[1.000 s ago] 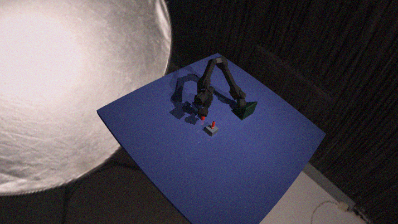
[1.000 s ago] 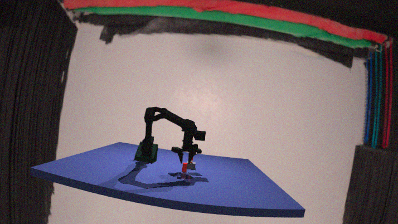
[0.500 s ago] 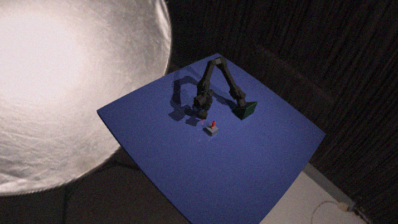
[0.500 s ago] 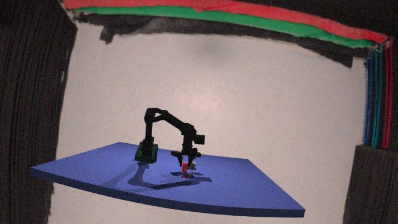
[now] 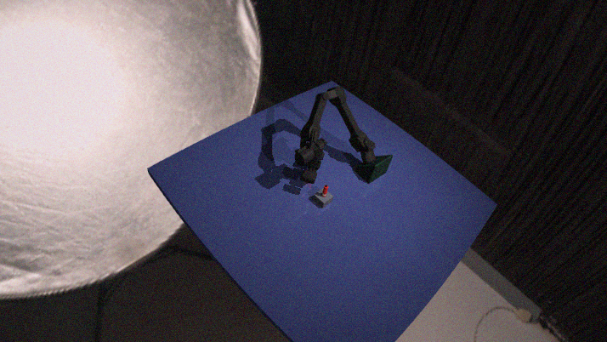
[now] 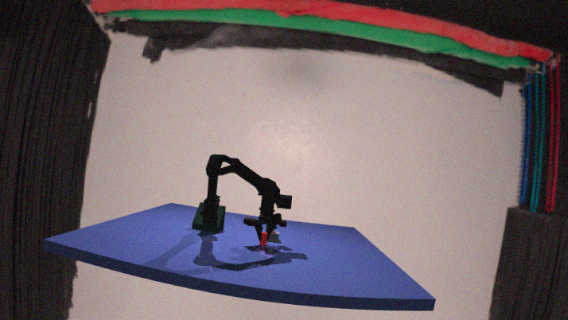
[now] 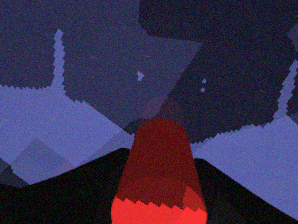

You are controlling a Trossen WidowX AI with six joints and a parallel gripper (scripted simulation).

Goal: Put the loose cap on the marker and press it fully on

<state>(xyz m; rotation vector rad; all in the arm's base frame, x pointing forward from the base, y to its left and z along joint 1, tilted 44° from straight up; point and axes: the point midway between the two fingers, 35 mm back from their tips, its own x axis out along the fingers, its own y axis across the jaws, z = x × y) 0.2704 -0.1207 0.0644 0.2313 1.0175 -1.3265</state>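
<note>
Now: gripper tip 4 cm short of the holder block and 12 cm to the right of it. Round my gripper tip: red cap: 1 cm above.
</note>
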